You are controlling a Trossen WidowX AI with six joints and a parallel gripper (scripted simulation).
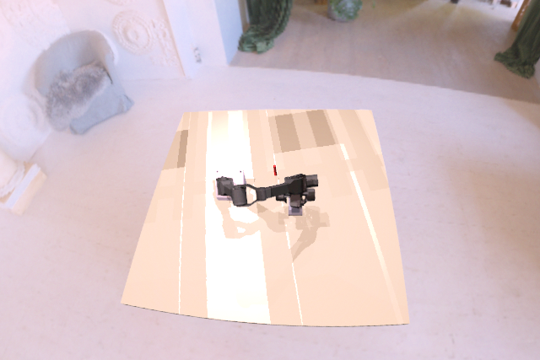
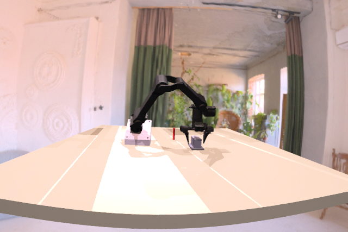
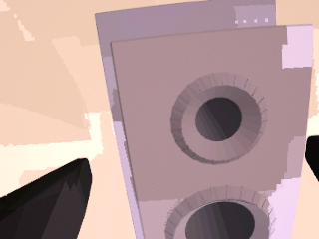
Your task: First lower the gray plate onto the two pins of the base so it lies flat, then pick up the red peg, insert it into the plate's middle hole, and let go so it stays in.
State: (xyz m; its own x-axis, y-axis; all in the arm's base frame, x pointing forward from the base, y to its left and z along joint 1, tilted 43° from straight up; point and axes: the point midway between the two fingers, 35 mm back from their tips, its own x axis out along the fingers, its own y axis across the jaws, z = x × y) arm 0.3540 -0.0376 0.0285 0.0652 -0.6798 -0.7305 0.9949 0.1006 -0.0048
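The base lies 1 cm below my gripper tip. Round my gripper tip: gray plate (2 cm above); red peg (18 cm to the left, 12 cm behind, 2 cm above).
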